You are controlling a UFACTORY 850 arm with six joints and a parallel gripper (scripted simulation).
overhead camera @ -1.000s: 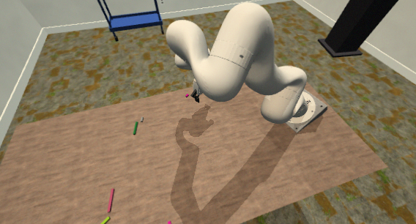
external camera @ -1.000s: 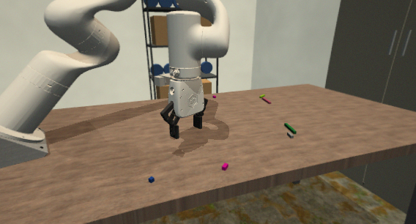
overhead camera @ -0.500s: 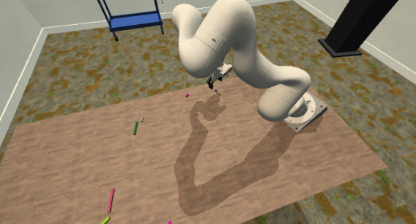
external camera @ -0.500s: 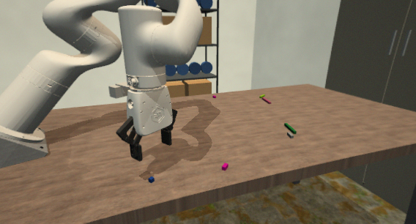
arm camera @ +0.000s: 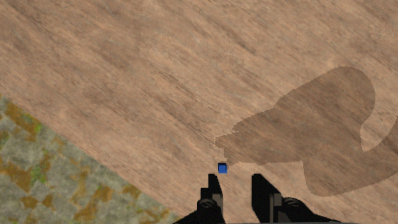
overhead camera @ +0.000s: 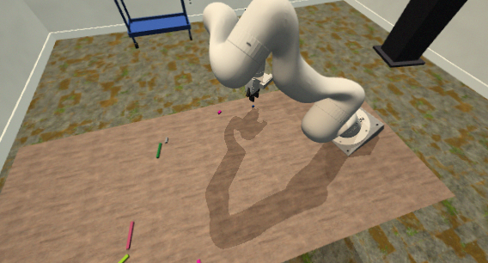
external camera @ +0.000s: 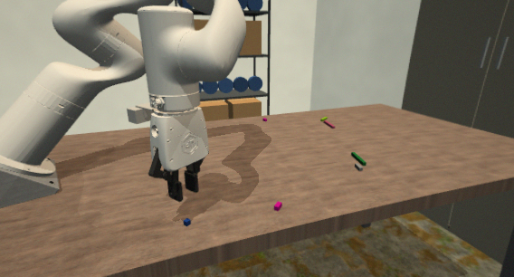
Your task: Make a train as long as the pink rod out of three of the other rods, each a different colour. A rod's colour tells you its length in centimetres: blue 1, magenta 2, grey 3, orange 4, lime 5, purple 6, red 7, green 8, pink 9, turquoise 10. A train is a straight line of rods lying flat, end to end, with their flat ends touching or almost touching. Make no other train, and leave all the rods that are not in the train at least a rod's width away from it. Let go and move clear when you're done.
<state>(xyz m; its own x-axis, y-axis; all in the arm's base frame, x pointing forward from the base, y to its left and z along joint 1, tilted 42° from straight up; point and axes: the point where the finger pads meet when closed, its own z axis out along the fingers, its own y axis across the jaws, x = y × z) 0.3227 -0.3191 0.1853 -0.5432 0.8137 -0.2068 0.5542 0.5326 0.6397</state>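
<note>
The blue rod is 80 mm below my hand. Also, from my hand: grey rod: 470 mm ahead, 180 mm to the left, 80 mm below; green rod: 500 mm ahead, 230 mm to the left, 80 mm below; pink rod: 560 mm ahead, 590 mm to the left, 80 mm below.
</note>
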